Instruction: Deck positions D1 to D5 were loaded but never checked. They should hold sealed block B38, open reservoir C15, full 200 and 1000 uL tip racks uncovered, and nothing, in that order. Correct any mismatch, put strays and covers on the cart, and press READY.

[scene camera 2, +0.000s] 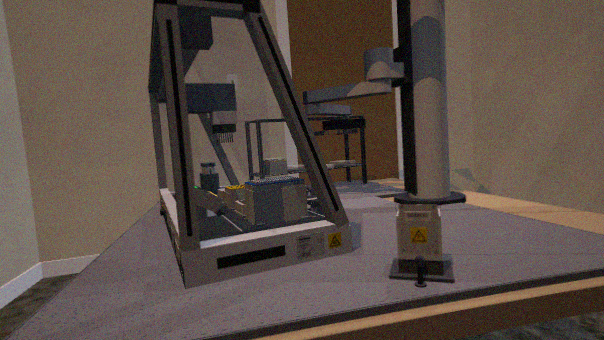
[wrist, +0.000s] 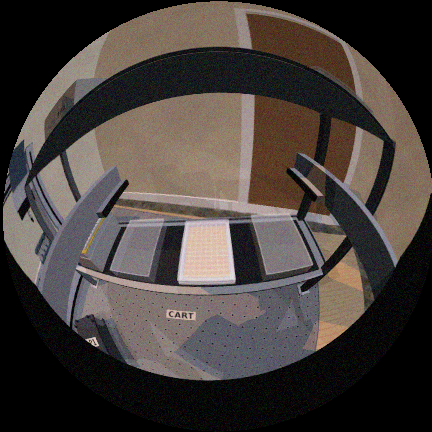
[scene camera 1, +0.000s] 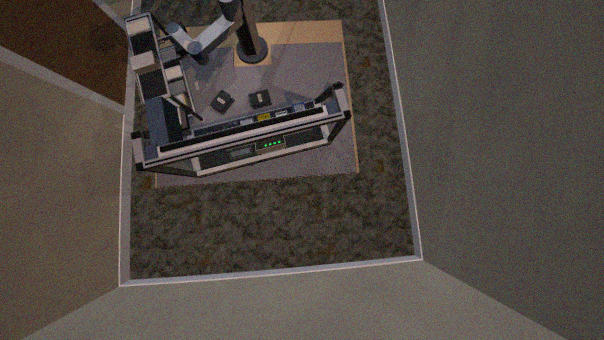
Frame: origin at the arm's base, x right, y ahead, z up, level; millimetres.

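Seen in the pictures: gripper, between the fingertips: (wrist: 205, 160); arm's base, origin of its link: (scene camera 2: 428, 200) (scene camera 1: 252, 50).
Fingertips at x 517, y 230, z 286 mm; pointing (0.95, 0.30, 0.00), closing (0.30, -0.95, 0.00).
Pixels of each thing's middle, then the offset from my fingertips to it. "*": a spot on its surface instead.
- white-rimmed plate with pale orange wells, middle of its body: (wrist: 205, 247) (scene camera 1: 172, 72) dy +22, dx +32, dz -160 mm
- yellow-edged rack, middle of its body: (wrist: 87, 229) (scene camera 1: 176, 102) dy +273, dx -33, dz -115 mm
- CART label, a spot on its surface: (wrist: 181, 314) * dy +56, dx -81, dz -272 mm
My open, empty gripper (wrist: 210, 191) faces the cart (wrist: 150, 286) (scene camera 2: 247, 150) in the wrist view, its two fingers wide apart at left and right. Between and below them, a white-rimmed plate with pale orange wells (wrist: 207, 252) lies on the cart's shelf. A translucent grey piece (wrist: 139, 248) lies left of it and another translucent grey piece (wrist: 283, 246) right of it. A yellow-edged rack (wrist: 94, 239) is partly hidden behind the left finger. On the deck, a blue-topped rack (scene camera 2: 274, 181) (scene camera 1: 298, 107) and a yellow-topped rack (scene camera 2: 234, 187) (scene camera 1: 264, 116) show. Position labels and the READY button cannot be made out.
The deck machine's frame (scene camera 1: 240, 131) (scene camera 2: 175, 125) stands around the deck, with a pipetting head (scene camera 2: 224, 121) inside. Two dark stands (scene camera 1: 222, 101) (scene camera 1: 260, 98) sit between it and the arm's column (scene camera 1: 252, 52) (scene camera 2: 432, 135). Cart posts and a CART label (wrist: 181, 314) show near the gripper.
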